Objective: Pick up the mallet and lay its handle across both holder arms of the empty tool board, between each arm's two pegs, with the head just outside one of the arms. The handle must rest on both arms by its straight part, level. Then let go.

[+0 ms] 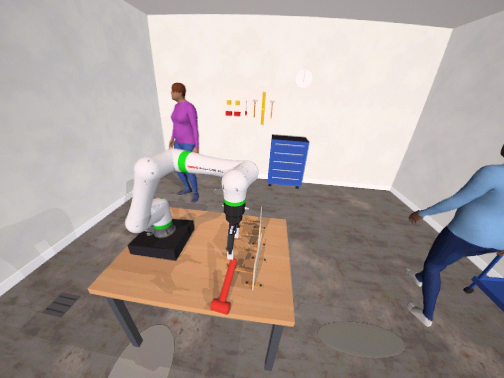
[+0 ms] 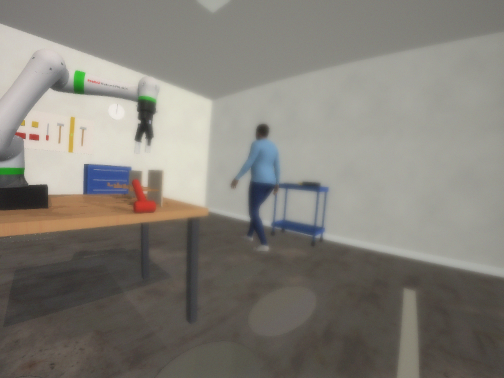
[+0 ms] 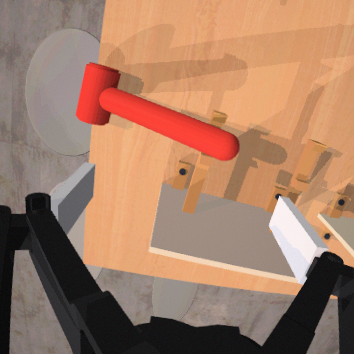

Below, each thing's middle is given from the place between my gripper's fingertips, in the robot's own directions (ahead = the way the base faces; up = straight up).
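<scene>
The red mallet [image 3: 99, 96]: at present 40 mm behind my hand, 50 mm to the right of it and 220 mm below it.
</scene>
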